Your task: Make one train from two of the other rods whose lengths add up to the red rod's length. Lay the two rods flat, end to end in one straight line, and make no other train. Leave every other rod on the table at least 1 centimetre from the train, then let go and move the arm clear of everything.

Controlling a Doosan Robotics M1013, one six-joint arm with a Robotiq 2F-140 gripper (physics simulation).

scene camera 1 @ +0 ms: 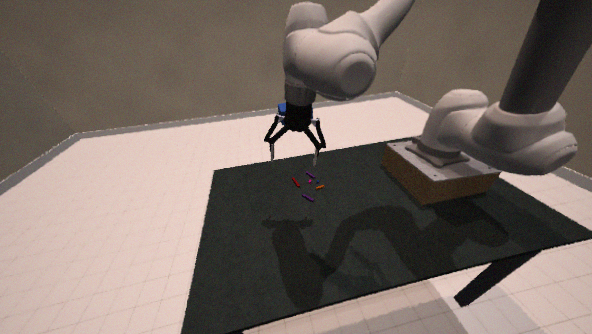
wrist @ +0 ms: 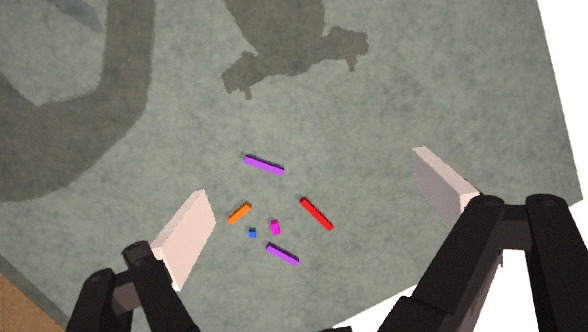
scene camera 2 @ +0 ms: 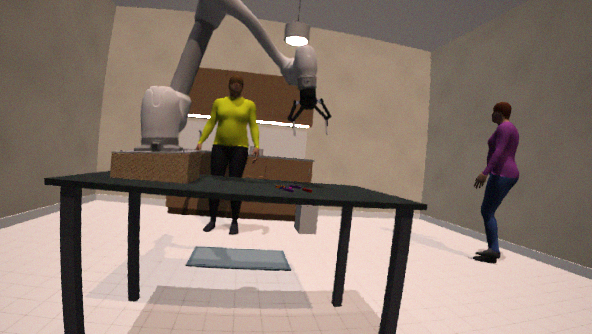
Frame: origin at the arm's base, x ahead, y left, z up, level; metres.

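Where they show: gripper, between the fingertips: (scene camera 1: 293,161) (wrist: 307,187) (scene camera 2: 310,134); arm's base, origin of its link: (scene camera 1: 434,154) (scene camera 2: 160,150).
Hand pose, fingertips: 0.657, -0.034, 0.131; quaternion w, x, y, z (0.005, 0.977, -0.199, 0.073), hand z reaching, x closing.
Observation:
Things, the pixels of their top centre, and the offset from my fingertips, as dx, dy, dz. Level surfaces: height alone.
- red rod, centre of its top: (wrist: 317,215) (scene camera 2: 307,189) (scene camera 1: 295,181) -0.047, -0.147, -0.237
- shorter orange rod, centre of its top: (wrist: 239,214) (scene camera 1: 320,186) -0.141, -0.070, -0.237
- small pink rod, centre of its top: (wrist: 275,229) (scene camera 1: 310,181) -0.113, -0.125, -0.237
- tiny blue rod, centre of its top: (wrist: 252,234) (scene camera 1: 317,181) -0.147, -0.109, -0.237
- dark table, height of its surface: dz -0.247
The red rod (wrist: 316,214) (scene camera 1: 296,182) (scene camera 2: 307,190) lies flat and apart from the others. One purple rod (wrist: 264,165) (scene camera 1: 308,198) lies above the group in the wrist view; another purple rod (wrist: 282,254) (scene camera 1: 310,175), which looks a little shorter there, lies below. A shorter orange rod (wrist: 239,213) (scene camera 1: 320,187) (scene camera 2: 280,187) lies at the left of the group in the wrist view. A small pink rod (wrist: 275,227) (scene camera 1: 310,181) and a tiny blue rod (wrist: 252,233) (scene camera 1: 317,182) lie between it and the lower purple rod. No rods touch. My gripper (scene camera 1: 294,161) (scene camera 2: 311,133) (wrist: 307,187) is open and empty, high above the rods.
The dark table (scene camera 1: 240,260) (scene camera 2: 235,190) carries the arm's wooden base block (scene camera 1: 440,189) (scene camera 2: 155,166). A person in yellow (scene camera 2: 233,120) stands behind the table; a person in purple (scene camera 2: 502,150) stands at the right. A blue object (scene camera 1: 282,108) shows behind the gripper.

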